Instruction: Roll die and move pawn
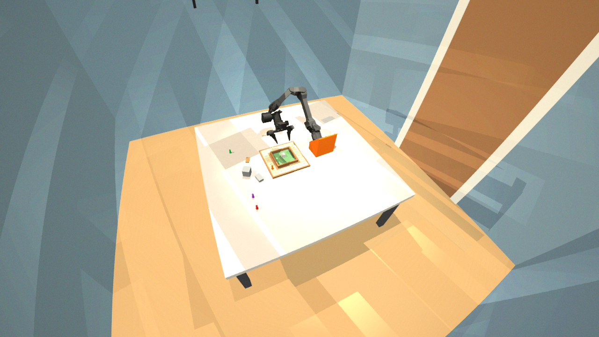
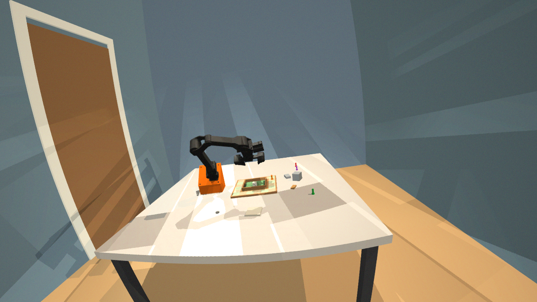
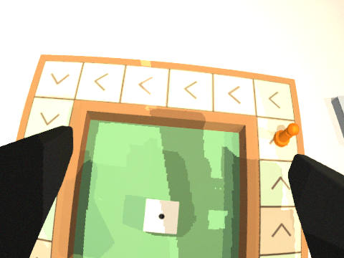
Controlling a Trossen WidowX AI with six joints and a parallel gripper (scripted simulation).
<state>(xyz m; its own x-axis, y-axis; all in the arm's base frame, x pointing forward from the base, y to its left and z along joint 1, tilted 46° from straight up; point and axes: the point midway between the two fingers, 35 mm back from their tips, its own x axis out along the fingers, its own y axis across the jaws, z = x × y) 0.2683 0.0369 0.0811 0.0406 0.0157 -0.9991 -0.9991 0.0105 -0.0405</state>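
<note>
My gripper tip is 110 mm short of the orange pawn, 70 mm to the right of it and 130 mm above it. From my gripper tip the other things lie so: green dice tray 150 mm below; then grey flat piece 220 mm ahead, 100 mm to the left, 150 mm below; then white die 10 mm to the right, 130 mm below.
</note>
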